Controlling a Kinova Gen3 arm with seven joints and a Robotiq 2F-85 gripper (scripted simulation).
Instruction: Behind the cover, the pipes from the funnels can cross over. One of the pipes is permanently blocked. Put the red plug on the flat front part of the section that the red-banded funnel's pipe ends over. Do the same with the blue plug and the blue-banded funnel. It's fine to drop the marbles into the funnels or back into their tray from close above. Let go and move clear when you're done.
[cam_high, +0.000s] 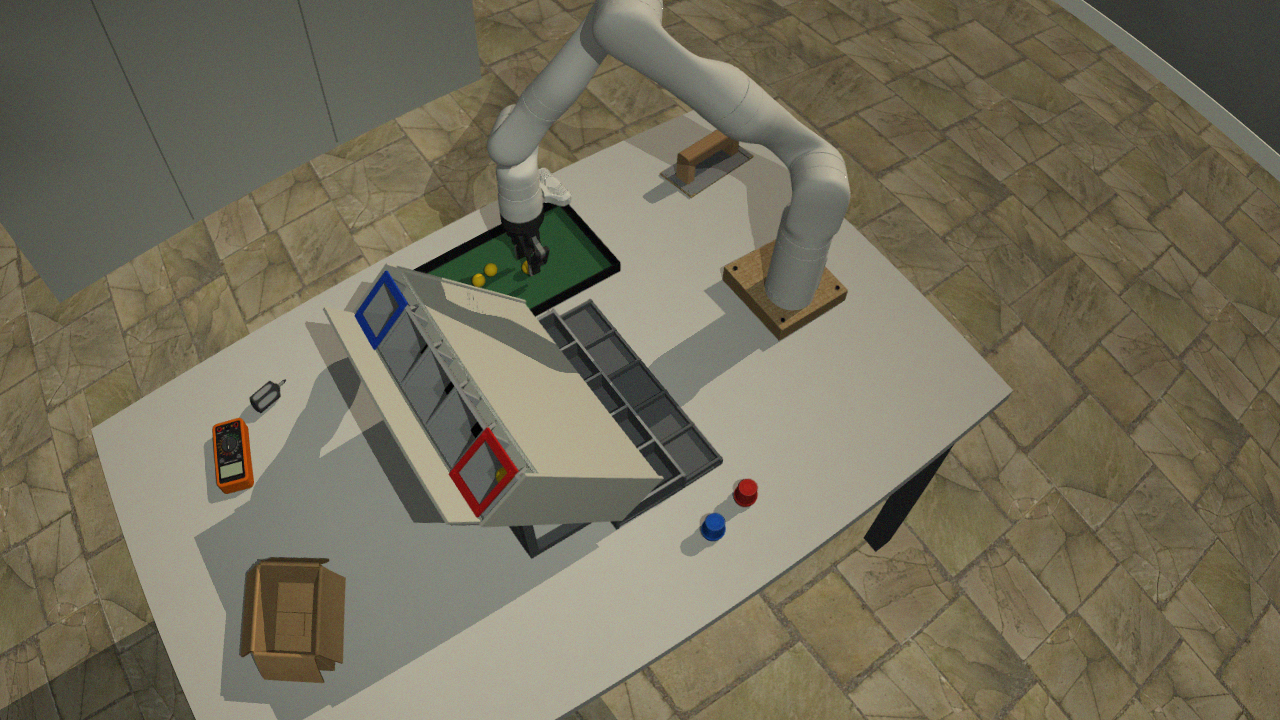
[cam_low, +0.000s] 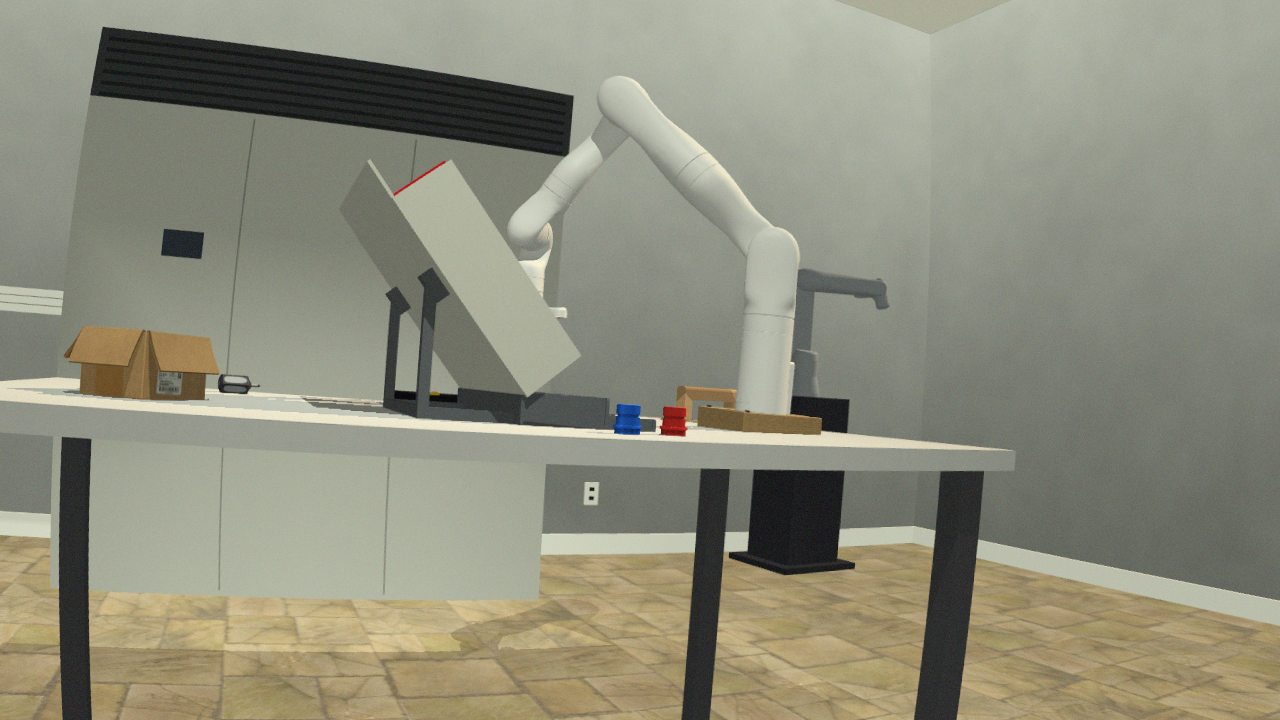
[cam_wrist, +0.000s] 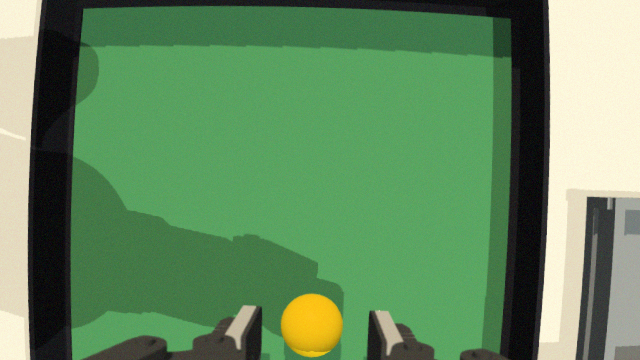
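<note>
The green marble tray is 4 cm ahead of my hand, 2 cm to the right of it and 4 cm below it. Also, from my hand: orange multimeter 65 cm ahead, 2 cm to the right, 3 cm below; dark object 53 cm ahead, 9 cm to the right, 3 cm below; beige cover 20 cm ahead, 30 cm to the left, 16 cm above.
</note>
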